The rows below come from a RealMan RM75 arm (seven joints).
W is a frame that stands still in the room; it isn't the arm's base.
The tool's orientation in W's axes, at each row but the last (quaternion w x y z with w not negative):
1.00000, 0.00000, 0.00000, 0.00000
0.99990, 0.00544, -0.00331, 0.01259
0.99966, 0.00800, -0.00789, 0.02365
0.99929, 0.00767, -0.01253, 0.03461
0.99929, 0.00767, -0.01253, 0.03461
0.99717, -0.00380, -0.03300, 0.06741
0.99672, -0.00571, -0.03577, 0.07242
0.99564, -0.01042, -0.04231, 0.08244
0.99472, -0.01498, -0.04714, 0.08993
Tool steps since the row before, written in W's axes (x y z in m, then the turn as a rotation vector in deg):
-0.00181, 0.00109, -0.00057, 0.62, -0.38, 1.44
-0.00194, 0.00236, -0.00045, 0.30, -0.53, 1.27
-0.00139, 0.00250, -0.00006, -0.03, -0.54, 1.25
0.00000, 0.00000, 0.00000, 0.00, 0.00, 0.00
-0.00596, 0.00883, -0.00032, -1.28, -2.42, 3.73
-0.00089, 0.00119, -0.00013, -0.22, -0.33, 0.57
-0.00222, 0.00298, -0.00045, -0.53, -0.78, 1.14
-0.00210, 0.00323, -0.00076, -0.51, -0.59, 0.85
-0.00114, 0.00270, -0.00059, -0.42, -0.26, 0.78
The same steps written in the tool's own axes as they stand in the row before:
-0.00181, 0.00109, -0.00057, 0.62, -0.38, 1.44
-0.00188, 0.00240, -0.00046, 0.30, -0.52, 1.27
-0.00127, 0.00256, -0.00008, -0.04, -0.52, 1.26
0.00000, 0.00000, 0.00000, 0.00, 0.00, 0.00
-0.00534, 0.00922, -0.00032, -1.35, -2.27, 3.80
-0.00073, 0.00130, -0.00007, -0.22, -0.30, 0.58
-0.00179, 0.00328, -0.00027, -0.56, -0.71, 1.17
-0.00159, 0.00355, -0.00053, -0.53, -0.52, 0.88
-0.00068, 0.00288, -0.00042, -0.39, -0.21, 0.81

